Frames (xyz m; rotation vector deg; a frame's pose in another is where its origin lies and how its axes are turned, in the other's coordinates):
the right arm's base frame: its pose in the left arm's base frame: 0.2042 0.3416 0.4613 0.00 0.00 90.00
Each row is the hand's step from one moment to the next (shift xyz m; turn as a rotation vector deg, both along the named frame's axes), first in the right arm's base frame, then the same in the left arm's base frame.
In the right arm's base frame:
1: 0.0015 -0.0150 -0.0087 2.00 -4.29 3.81
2: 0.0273 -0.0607 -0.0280 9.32 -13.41 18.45
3: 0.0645 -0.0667 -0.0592 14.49 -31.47 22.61
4: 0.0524 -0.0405 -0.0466 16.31 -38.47 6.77
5: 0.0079 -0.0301 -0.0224 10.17 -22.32 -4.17
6: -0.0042 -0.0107 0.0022 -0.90 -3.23 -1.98
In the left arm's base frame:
1: 0.0150 0.0015 -0.0087 4.29 2.00 3.81
2: 0.0607 0.0273 -0.0280 13.41 9.32 18.45
3: 0.0667 0.0645 -0.0592 31.47 14.49 22.61
4: 0.0405 0.0524 -0.0466 38.47 16.31 6.77
5: 0.0301 0.0079 -0.0224 22.32 10.17 -4.17
6: 0.0107 -0.0042 0.0022 3.23 -0.90 -1.98

